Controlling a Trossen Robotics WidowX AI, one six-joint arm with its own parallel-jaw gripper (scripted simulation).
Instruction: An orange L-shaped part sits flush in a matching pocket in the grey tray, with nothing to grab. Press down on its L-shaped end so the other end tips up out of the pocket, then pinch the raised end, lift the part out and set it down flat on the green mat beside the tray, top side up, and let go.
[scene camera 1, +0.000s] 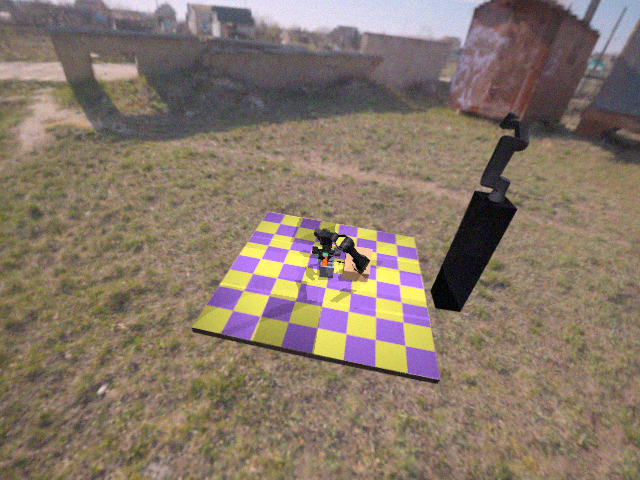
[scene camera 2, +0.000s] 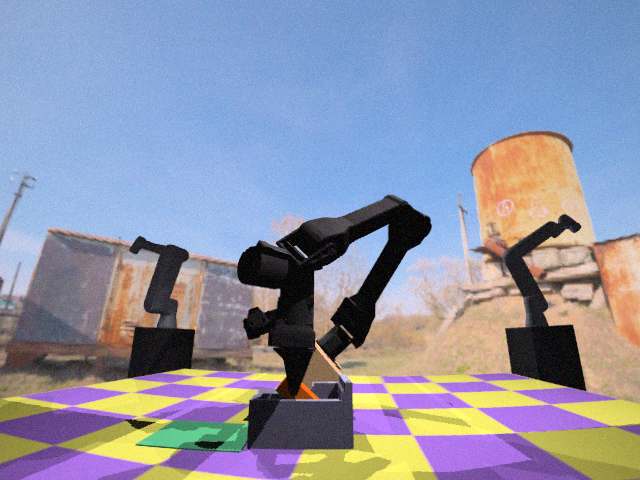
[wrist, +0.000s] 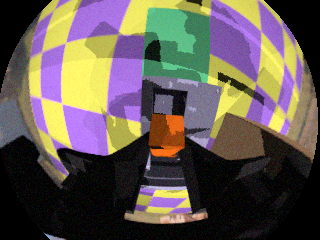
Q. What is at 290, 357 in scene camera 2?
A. The gripper.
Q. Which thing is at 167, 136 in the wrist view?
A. An orange L-shaped part.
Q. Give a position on a green mat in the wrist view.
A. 177, 46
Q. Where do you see the gripper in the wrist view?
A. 164, 136
